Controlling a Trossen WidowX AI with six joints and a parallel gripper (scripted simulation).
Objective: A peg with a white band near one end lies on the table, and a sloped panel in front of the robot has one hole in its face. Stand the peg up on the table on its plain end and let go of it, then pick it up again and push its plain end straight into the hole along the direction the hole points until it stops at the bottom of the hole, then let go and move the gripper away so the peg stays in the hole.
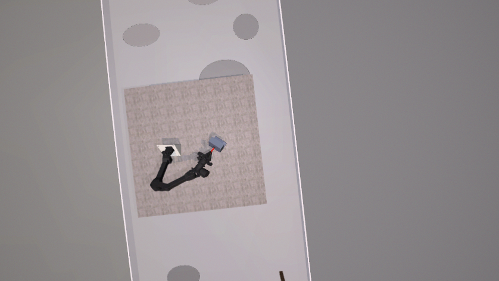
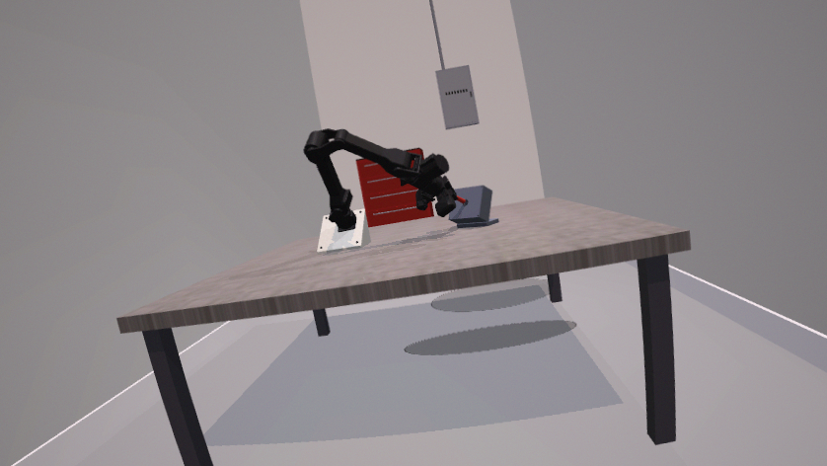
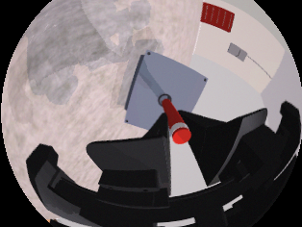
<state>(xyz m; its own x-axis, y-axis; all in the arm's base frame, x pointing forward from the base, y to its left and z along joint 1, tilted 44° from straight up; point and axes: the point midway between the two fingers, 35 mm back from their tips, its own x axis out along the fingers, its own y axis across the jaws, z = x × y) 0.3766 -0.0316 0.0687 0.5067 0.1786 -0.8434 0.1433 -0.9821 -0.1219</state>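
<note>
The red peg is 10 mm behind my gripper tip, 10 mm to the right of it and 10 mm above it. Round my gripper tip: sloped panel (40 mm ahead, 60 mm to the left, 40 mm below).
</note>
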